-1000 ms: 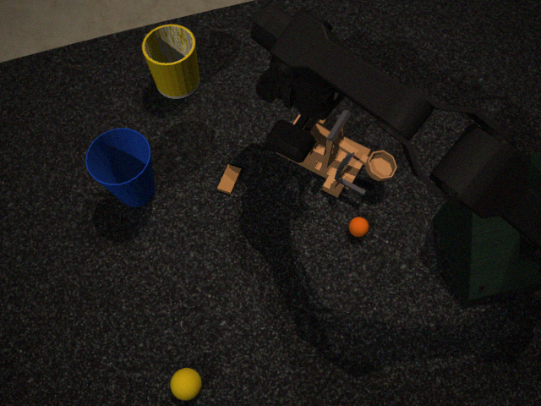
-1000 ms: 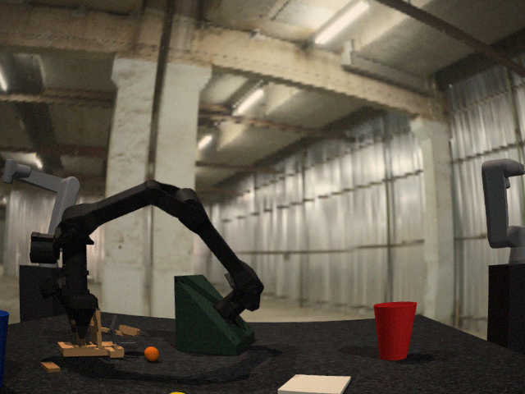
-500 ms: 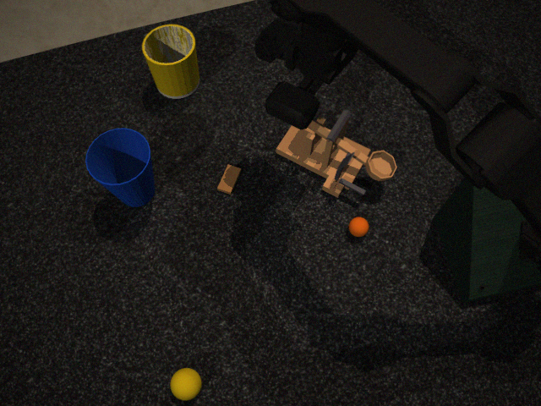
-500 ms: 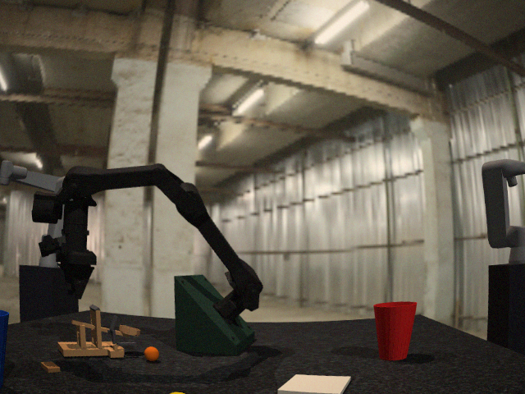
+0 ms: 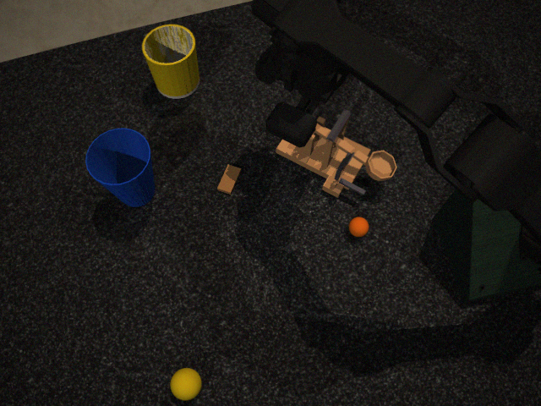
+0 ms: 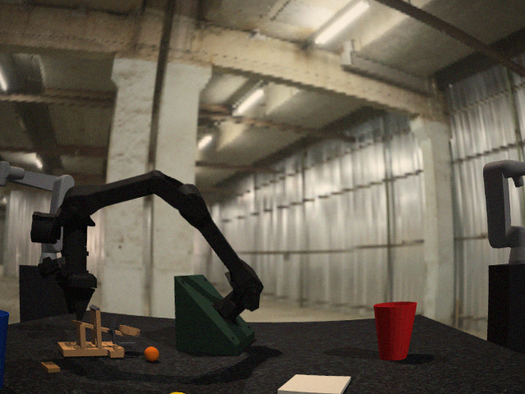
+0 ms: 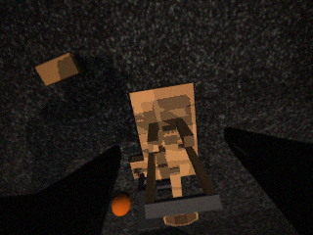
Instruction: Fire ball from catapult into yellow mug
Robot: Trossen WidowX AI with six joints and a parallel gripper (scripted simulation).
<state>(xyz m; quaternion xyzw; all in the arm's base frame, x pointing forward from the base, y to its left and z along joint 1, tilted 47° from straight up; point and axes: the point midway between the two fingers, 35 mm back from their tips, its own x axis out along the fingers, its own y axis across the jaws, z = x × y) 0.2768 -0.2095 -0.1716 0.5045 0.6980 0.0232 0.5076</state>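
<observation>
Now: gripper tip 17 cm to the right of the orange ball, 7 cm above it and 4 cm past it. Also, from my gripper tip: small wooden block: 14 cm ahead, 8 cm below, 3 cm to the left; yellow mug: 20 cm ahead, 19 cm to the right, 5 cm below; catapult: 6 cm to the left, 5 cm behind, 3 cm below.
</observation>
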